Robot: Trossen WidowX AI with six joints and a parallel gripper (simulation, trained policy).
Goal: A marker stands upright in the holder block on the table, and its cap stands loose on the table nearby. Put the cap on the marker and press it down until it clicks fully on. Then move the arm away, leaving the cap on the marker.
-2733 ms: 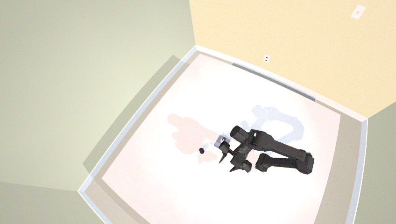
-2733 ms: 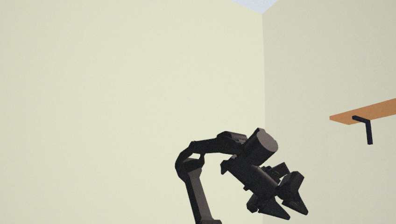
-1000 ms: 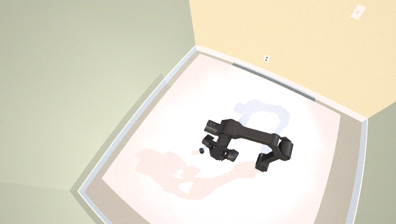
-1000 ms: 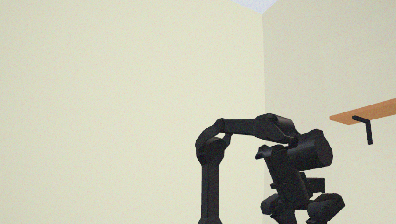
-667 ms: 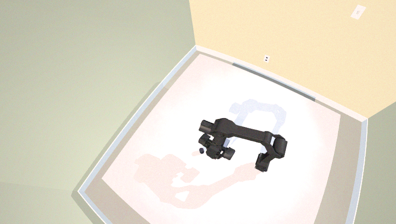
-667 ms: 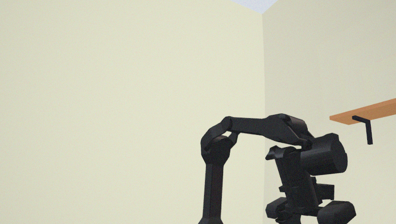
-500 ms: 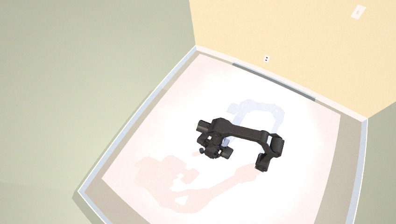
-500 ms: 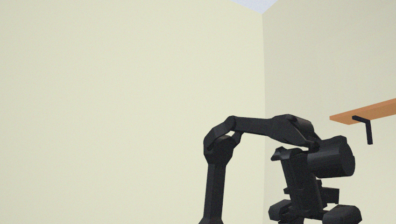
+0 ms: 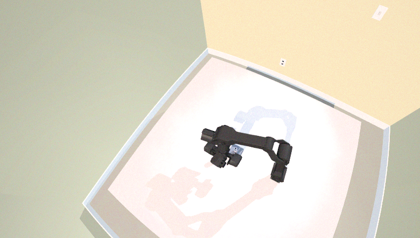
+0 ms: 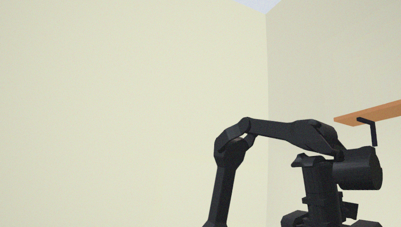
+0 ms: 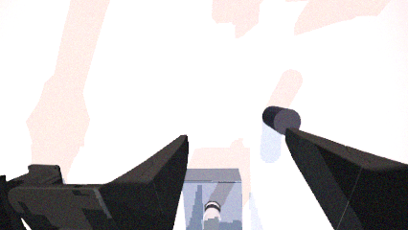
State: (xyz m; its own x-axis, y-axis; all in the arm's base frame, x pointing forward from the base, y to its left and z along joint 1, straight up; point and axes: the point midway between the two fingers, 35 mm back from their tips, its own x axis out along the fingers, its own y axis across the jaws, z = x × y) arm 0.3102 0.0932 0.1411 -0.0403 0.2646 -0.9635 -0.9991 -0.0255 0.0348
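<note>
The dark cylindrical cap is 8 cm below my gripper tip and 6 cm ahead of it.
</note>
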